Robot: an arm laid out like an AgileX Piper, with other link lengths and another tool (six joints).
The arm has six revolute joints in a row. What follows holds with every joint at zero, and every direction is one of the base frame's.
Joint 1 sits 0.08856 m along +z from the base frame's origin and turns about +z.
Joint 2 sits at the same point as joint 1 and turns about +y.
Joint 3 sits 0.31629 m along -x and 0.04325 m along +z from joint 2 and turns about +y.
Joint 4 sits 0.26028 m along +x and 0.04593 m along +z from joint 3 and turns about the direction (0.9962, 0, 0.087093).
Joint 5 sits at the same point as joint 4 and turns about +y.
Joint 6 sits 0.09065 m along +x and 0.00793 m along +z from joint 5 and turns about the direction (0.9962, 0, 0.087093).
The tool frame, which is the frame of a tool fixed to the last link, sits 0.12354 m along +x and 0.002 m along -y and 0.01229 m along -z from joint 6; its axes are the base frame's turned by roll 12.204, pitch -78.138 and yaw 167.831 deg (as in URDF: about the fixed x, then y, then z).
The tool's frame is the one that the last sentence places.
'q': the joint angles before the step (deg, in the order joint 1, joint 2, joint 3, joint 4, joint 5, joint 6). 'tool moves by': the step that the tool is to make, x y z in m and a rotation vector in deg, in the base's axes. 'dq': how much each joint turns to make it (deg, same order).
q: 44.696 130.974 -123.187 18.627 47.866 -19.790
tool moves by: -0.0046 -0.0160 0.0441 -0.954 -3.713 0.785
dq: 0.003 -4.655 -0.465 -3.448 3.236 0.237
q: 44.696 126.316 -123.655 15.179 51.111 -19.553
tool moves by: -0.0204 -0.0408 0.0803 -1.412 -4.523 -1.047
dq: 0.004 -9.466 -0.335 -5.790 7.291 2.588
